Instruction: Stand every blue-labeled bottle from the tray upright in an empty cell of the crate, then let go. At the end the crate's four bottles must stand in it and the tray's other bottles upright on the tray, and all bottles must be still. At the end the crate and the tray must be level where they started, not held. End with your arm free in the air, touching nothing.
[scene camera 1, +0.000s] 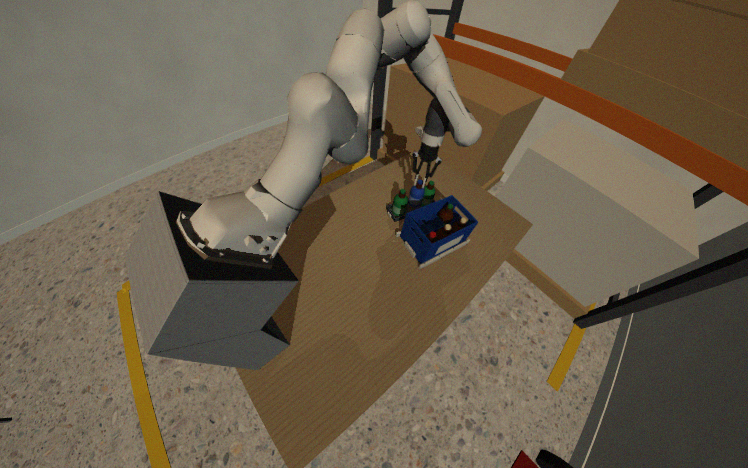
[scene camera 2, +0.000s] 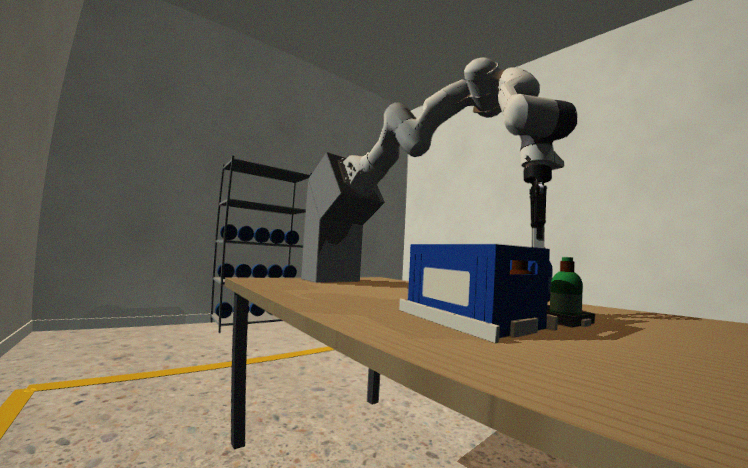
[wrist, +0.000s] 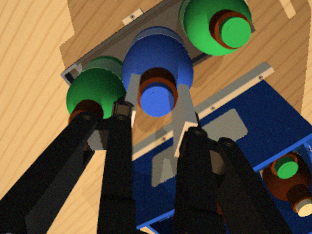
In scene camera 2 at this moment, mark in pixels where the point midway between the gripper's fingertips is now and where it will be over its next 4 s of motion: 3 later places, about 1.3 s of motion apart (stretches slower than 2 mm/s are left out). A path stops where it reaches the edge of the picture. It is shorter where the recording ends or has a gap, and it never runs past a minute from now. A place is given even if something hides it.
The gripper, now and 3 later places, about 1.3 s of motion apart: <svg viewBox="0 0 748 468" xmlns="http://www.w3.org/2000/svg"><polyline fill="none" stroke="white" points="537,251 538,244 537,235 537,223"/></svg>
